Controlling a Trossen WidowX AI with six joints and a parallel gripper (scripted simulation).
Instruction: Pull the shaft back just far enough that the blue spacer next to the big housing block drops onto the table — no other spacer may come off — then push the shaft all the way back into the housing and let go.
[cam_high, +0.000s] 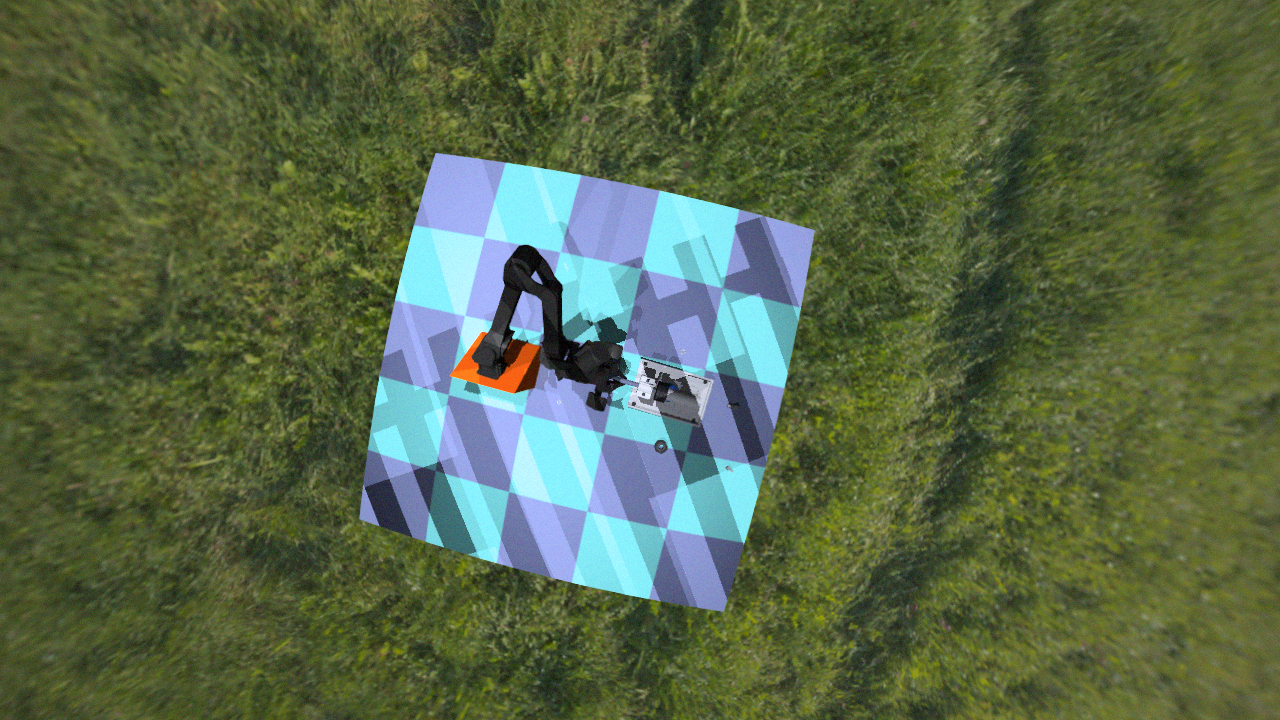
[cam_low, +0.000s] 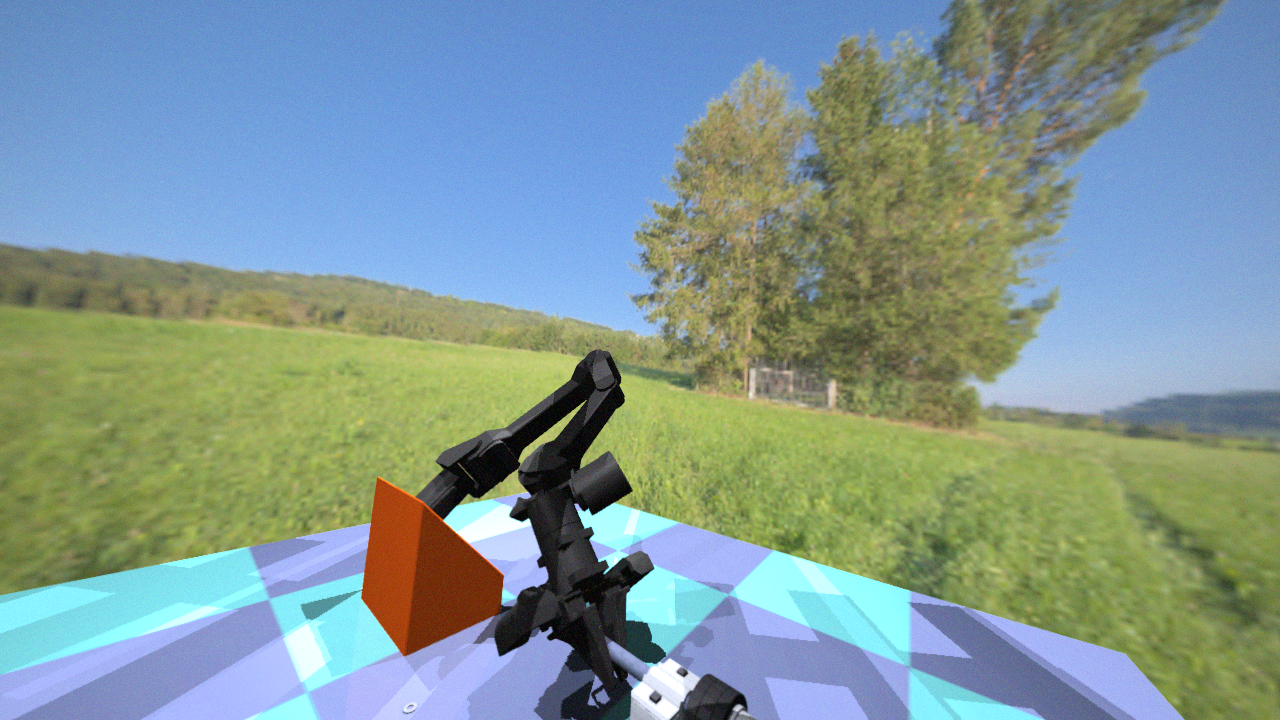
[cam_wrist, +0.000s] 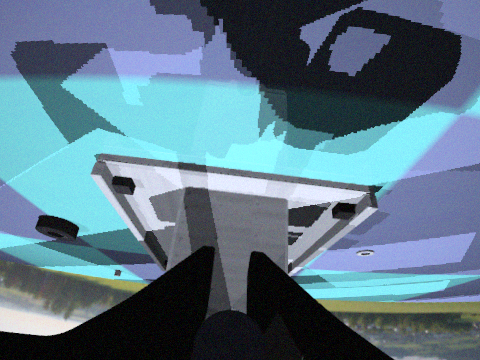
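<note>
The grey shaft is 40 mm ahead of my gripper tip and 30 mm above it. From my gripper tip the other things lie so: black spacer 110 mm ahead, 20 mm above; then white baseplate 150 mm ahead; then blue spacer 130 mm ahead, 40 mm below.
</note>
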